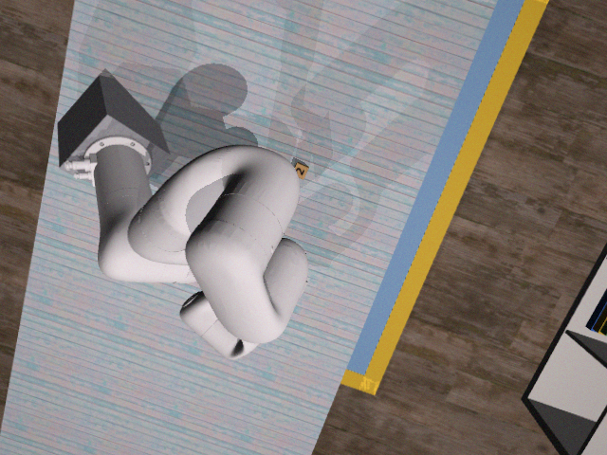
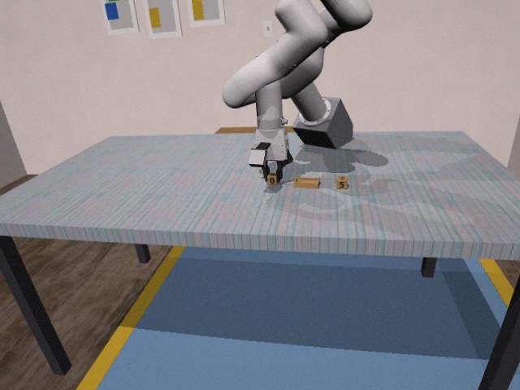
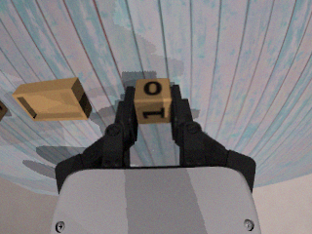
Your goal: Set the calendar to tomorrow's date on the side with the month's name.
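My gripper is now 2 cm above the wooden digit cube. Also, from my hand: wooden calendar tray: 10 cm to the left, 4 cm ahead, 2 cm below.
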